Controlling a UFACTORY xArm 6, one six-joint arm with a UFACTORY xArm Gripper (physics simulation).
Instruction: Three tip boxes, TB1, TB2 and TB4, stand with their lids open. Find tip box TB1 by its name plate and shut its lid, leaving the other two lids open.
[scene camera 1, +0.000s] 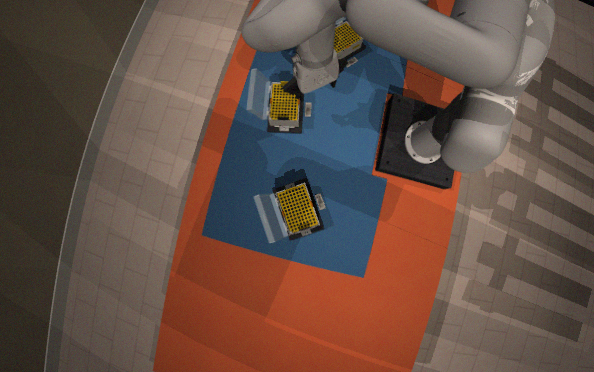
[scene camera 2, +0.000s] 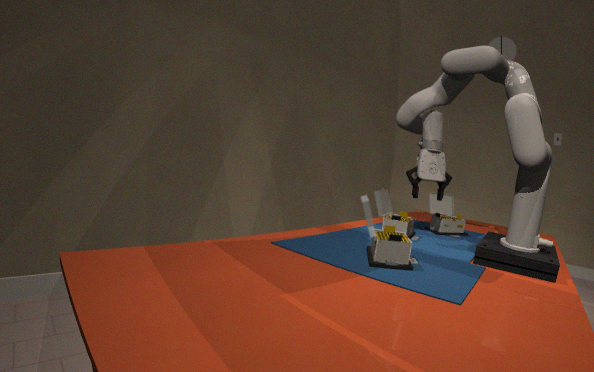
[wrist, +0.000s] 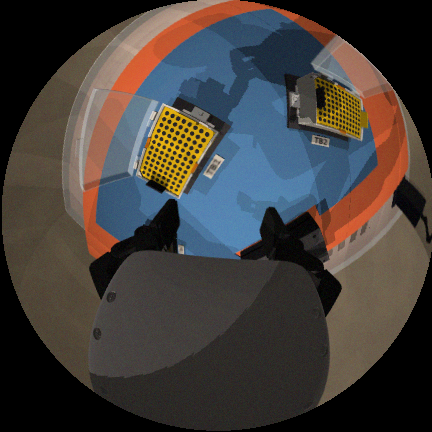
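Pixels of known places: gripper, between the fingertips: (scene camera 1: 315, 90) (scene camera 2: 427, 199) (wrist: 220, 214); arm's base, origin of its link: (scene camera 1: 424, 142) (scene camera 2: 519, 246).
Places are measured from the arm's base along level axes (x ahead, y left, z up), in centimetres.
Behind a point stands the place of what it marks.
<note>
Tip box TB1 (scene camera 1: 284, 102) @(x 42.4, y -1.3, z 0.5 cm) (scene camera 2: 398, 225) (wrist: 176, 150) @(x 41.9, y -2.6, z 0.6 cm) is the middle box; its name plate (scene camera 1: 308, 109) @(x 35.7, y -2.8, z -4.9 cm) (wrist: 215, 166) @(x 35.4, y -3.1, z -4.9 cm) reads TB1 in the wrist view. Its clear lid (scene camera 1: 258, 95) @(x 49.3, y -0.4, z 4.5 cm) (scene camera 2: 382, 202) @(x 49.7, y -0.9, z 5.1 cm) (wrist: 117, 140) @(x 49.1, y 0.0, z 4.1 cm) stands open on the side away from the plate. TB2 (scene camera 1: 347, 40) @(x 28.7, y -27.0, z 0.6 cm) (scene camera 2: 447, 224) (wrist: 339, 107) @(x 31.5, y -26.6, z 0.6 cm) is at the far end, lid (scene camera 2: 441, 204) @(x 36.5, y -32.1, z 5.1 cm) (wrist: 350, 65) open. The nearest box (scene camera 1: 298, 209) (scene camera 2: 392, 248) @(x 28.5, y 32.4, z -0.8 cm), TB4 by elimination, has its lid (scene camera 1: 270, 218) @(x 37.4, y 31.4, z 4.8 cm) (scene camera 2: 367, 215) @(x 34.3, y 36.3, z 6.2 cm) open. My gripper (scene camera 1: 311, 86) @(x 33.8, y -3.4, z 8.6 cm) (scene camera 2: 428, 197) @(x 33.8, y -3.4, z 8.6 cm) (wrist: 220, 214) @(x 33.8, y -3.4, z 8.6 cm) is open and empty, above the boxes and apart from them.
The boxes stand on a blue mat (scene camera 1: 340, 250) @(x 16.7, y 36.0, z -5.1 cm) (scene camera 2: 445, 285) @(x 13.4, y 34.9, z -5.1 cm) (wrist: 250, 175) @(x 29.5, y -6.7, z -5.1 cm) on the orange table (scene camera 1: 300, 320) @(x 22.8, y 59.6, z -5.4 cm) (scene camera 2: 210, 300) @(x 37.0, y 74.0, z -5.4 cm). The black robot base (scene camera 1: 395, 165) @(x 7.4, y 9.0, z -0.2 cm) (scene camera 2: 515, 260) @(x 0.3, y 10.9, z -2.0 cm) stands beside the mat, on the name-plate side of TB1. The arm partly covers TB2 in scene camera 1.
</note>
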